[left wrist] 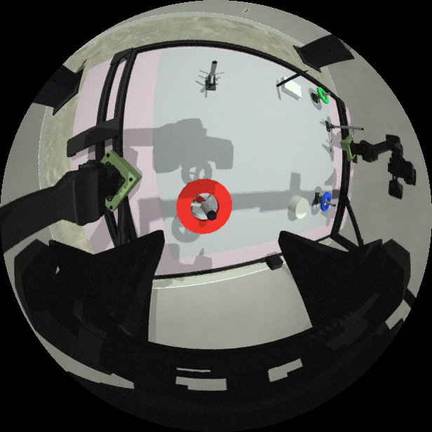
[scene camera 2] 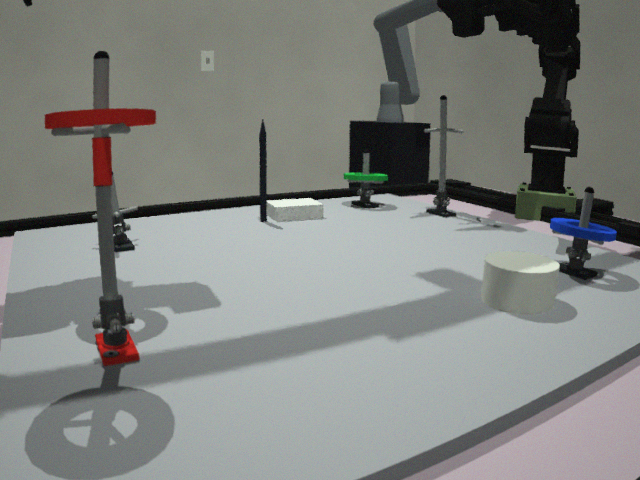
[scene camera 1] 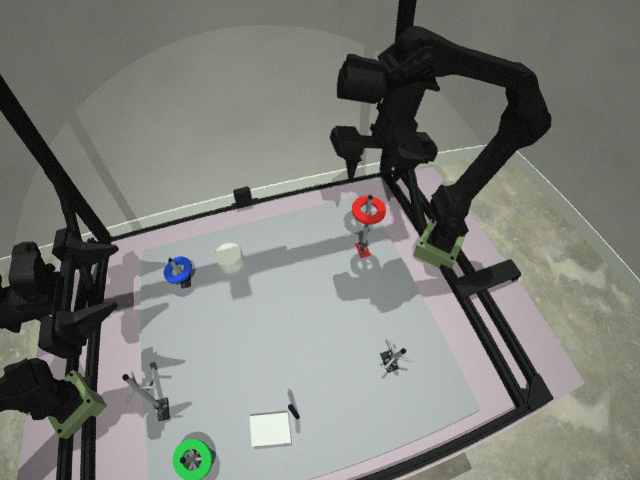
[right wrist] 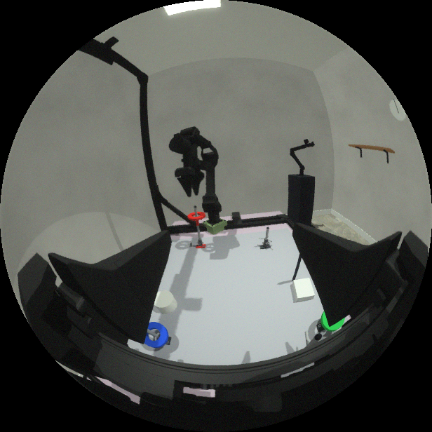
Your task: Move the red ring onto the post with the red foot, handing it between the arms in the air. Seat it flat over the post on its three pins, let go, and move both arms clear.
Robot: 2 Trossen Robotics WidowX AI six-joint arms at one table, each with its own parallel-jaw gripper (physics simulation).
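Frame: origin at the left arm's base, x ahead, y left, z up, level; centimetres.
Where they show: left gripper, fingertip midpoint: (scene camera 1: 372, 180); right gripper, fingertip midpoint: (scene camera 1: 116, 274); left arm's base, link origin: (scene camera 1: 442, 239); right arm's base, link origin: (scene camera 2: 546, 189) (scene camera 1: 65, 401).
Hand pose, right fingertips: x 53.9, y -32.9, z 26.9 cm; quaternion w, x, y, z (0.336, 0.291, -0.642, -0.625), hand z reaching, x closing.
Note:
Things, the pixels of their top centre, and the offset from my right fingertips. "spot": a spot on its surface instead.
- red ring, top centre: (scene camera 2: 100, 109) (scene camera 1: 369, 207) dx -42.0, dy +17.2, dz -14.6 cm
- post with the red foot, surface spot: (scene camera 2: 107, 232) (scene camera 1: 364, 228) spot: dx -42.6, dy +16.5, dz -22.3 cm
- blue ring, top centre: (scene camera 2: 583, 222) (scene camera 1: 176, 268) dx -11.6, dy -14.6, dz -25.0 cm
- cream cylinder, top centre: (scene camera 2: 522, 261) (scene camera 1: 227, 253) dx -22.3, dy -8.2, dz -26.8 cm
- green ring, top centre: (scene camera 2: 365, 172) (scene camera 1: 191, 459) dx +14.8, dy +16.5, dz -25.1 cm
- white block, top centre: (scene camera 2: 293, 202) (scene camera 1: 269, 429) dx +2.4, dy +23.5, dz -28.3 cm
- dark upright spike, top centre: (scene camera 2: 262, 119) (scene camera 1: 289, 404) dx -2.5, dy +25.9, dz -16.3 cm
The red ring (scene camera 1: 381, 209) (scene camera 2: 67, 118) (left wrist: 183, 206) (right wrist: 191, 217) encircles the post with the red foot (scene camera 1: 366, 232) (scene camera 2: 107, 232) (right wrist: 198, 232). It looks level and rests on the pins; two pins show directly beneath it in scene camera 2, and the third cannot be made out. The red foot (scene camera 1: 363, 250) (scene camera 2: 117, 353) stands on the mat. My left gripper (scene camera 1: 372, 173) (left wrist: 223, 237) (right wrist: 193, 195) is open and empty, above the ring and apart from it. My right gripper (scene camera 1: 115, 276) (right wrist: 233, 233) is open and empty at the far left of scene camera 1.
A blue ring (scene camera 1: 168, 272) (scene camera 2: 563, 227) is on a short post, beside a cream cylinder (scene camera 1: 229, 258) (scene camera 2: 519, 284). A green ring (scene camera 1: 206, 459) (scene camera 2: 351, 177) is on another post. Two bare posts (scene camera 1: 142, 393) (scene camera 1: 395, 356), a white block (scene camera 1: 270, 429) and a dark upright spike (scene camera 2: 263, 175) also stand there.

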